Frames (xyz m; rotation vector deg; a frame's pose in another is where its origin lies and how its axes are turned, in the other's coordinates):
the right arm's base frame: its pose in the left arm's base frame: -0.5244 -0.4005 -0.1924 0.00 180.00 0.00
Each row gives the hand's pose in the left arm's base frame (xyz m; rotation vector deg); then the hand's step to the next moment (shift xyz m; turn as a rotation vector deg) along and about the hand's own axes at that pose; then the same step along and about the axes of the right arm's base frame.
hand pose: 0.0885 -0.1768 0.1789 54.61 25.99 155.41
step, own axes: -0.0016 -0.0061 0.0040 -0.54 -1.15 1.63
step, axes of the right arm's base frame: -0.0045 0.0060 0.0002 -1.58 1.24 -0.49
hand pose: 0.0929 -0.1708 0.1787 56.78 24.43 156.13
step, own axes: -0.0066 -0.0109 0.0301 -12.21 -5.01 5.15
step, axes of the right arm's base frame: -0.0257 0.0142 -0.0144 -13.03 2.14 5.15
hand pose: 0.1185 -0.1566 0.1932 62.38 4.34 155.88
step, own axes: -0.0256 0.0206 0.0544 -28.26 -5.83 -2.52
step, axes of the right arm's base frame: -0.0518 -0.0272 -0.0247 -19.21 -0.24 21.67
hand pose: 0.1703 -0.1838 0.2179 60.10 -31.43 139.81
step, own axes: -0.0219 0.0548 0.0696 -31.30 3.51 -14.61
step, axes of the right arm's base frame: -0.0253 -0.0859 -0.0177 -9.20 -2.54 33.38
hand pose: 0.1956 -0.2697 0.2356 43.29 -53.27 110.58
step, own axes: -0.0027 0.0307 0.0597 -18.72 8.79 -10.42
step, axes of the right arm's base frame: 0.0165 -0.0618 -0.0205 0.60 -2.60 23.00
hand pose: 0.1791 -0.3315 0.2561 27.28 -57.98 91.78
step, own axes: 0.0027 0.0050 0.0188 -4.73 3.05 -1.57
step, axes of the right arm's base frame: 0.0093 -0.0137 -0.0106 1.14 -1.52 5.52
